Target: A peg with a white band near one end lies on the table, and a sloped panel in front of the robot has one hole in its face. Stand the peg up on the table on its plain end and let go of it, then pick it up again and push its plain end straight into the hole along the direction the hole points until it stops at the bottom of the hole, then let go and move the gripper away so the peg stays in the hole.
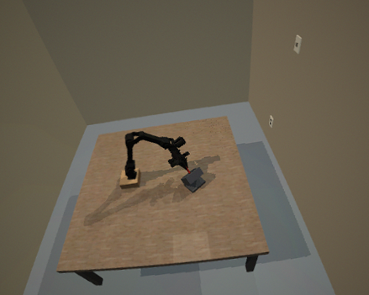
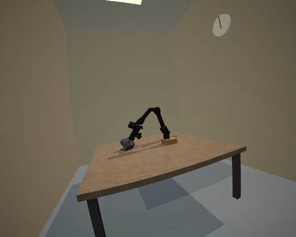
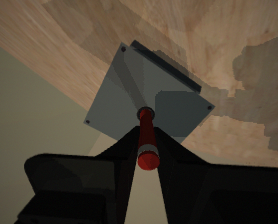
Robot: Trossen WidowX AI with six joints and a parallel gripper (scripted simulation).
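Now: the dark grey sloped panel 3 cm ahead of my gripper tip, 3 cm to the right of it and 4 cm below it. From my gripper tip the other things lie so: red peg: 1 cm behind, 1 cm to the left, 1 cm above.
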